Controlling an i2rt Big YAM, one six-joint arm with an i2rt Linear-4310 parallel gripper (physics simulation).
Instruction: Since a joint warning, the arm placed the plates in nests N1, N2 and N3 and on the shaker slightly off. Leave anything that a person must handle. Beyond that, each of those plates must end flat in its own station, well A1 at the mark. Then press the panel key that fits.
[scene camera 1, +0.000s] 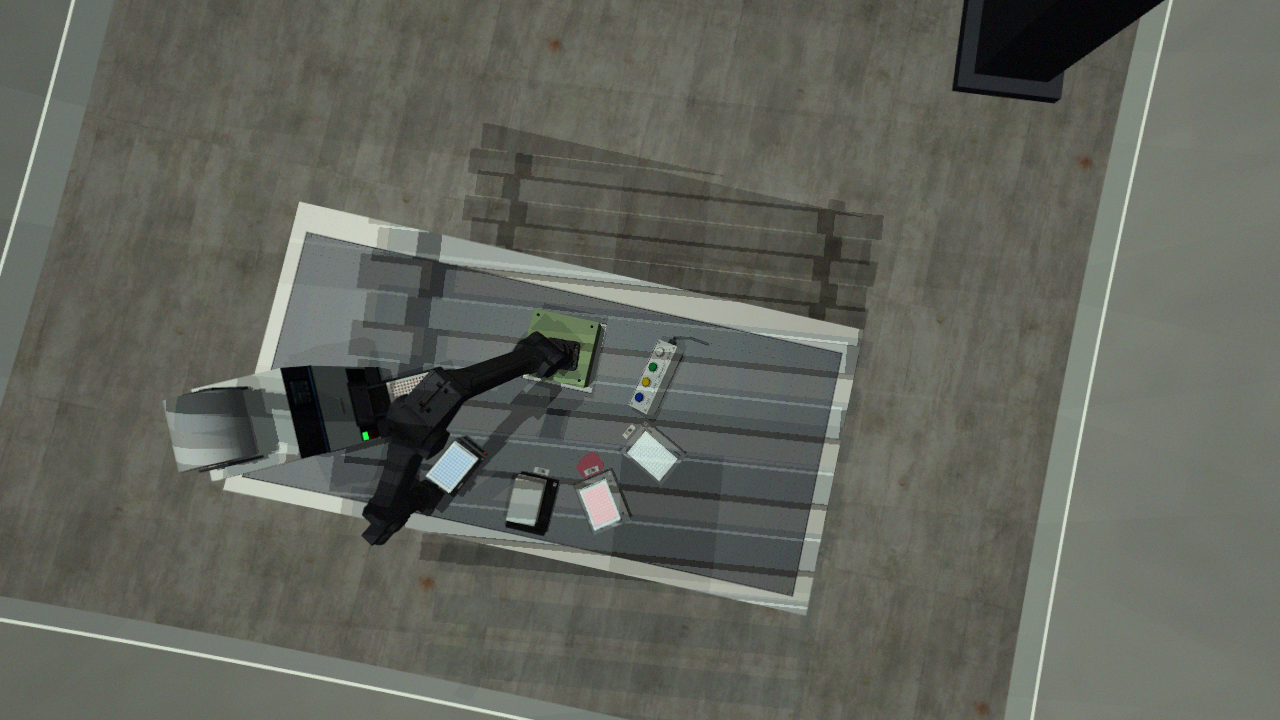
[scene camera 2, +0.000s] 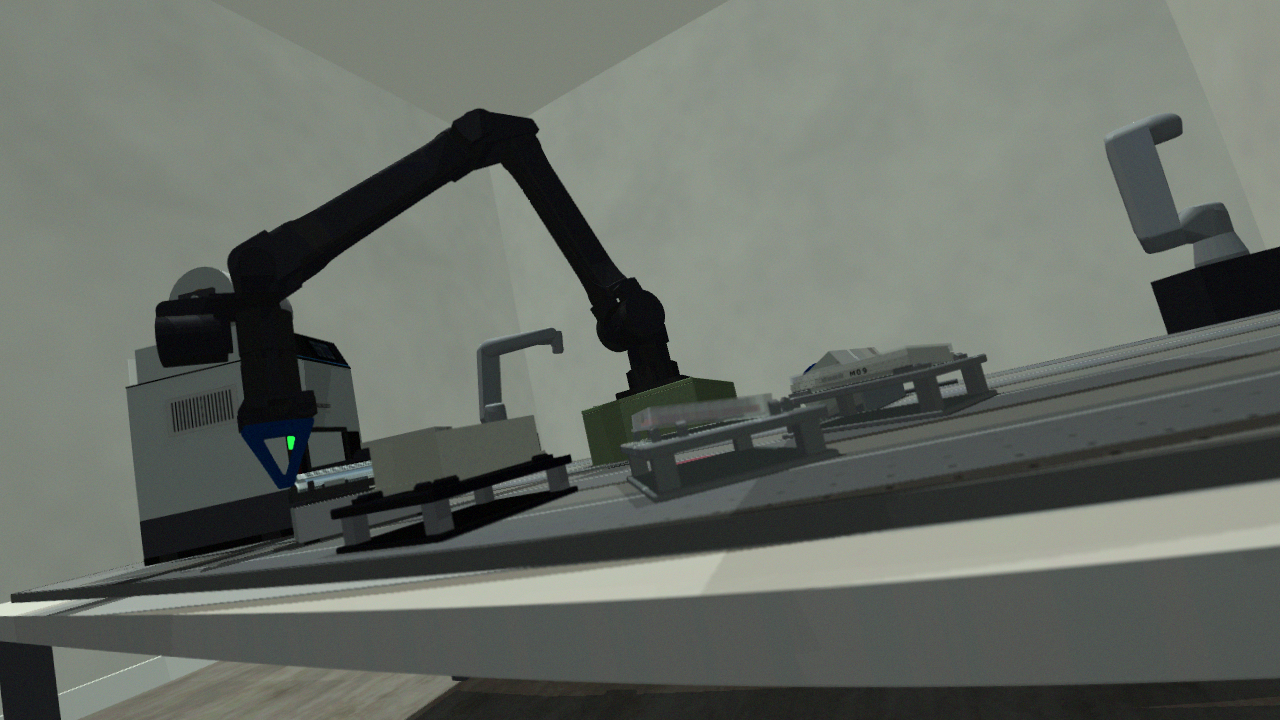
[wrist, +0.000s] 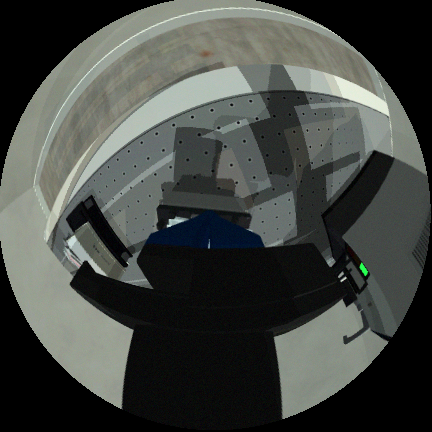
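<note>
My gripper (scene camera 2: 279, 479) (wrist: 209, 216) is shut and empty. It points down at the leftmost nest beside the grey machine. The arm hides it in the overhead view. The bluish-white plate (scene camera 1: 453, 466) (wrist: 177, 220) lies in that nest, and the fingers hide most of it in the wrist view. I cannot tell whether the fingertips touch it. A beige-grey plate (scene camera 1: 526, 499) (scene camera 2: 456, 452) (wrist: 96, 247) sits in the black nest. A pink plate (scene camera 1: 599, 503) (scene camera 2: 697, 413) sits in the third nest, with a red tag (scene camera 1: 587, 463) beside it. A white plate (scene camera 1: 653, 455) (scene camera 2: 863, 360) on the fourth station looks tilted. The key panel (scene camera 1: 649, 375) has white, green, yellow and blue keys.
The grey machine (scene camera 1: 232, 420) (scene camera 2: 187, 447) (wrist: 386, 225) stands at the table's left end, close to the gripper. The arm stands on a green block (scene camera 1: 582, 336) (scene camera 2: 626, 429). A black pedestal (scene camera 1: 1012, 53) (scene camera 2: 1217, 290) stands off the table.
</note>
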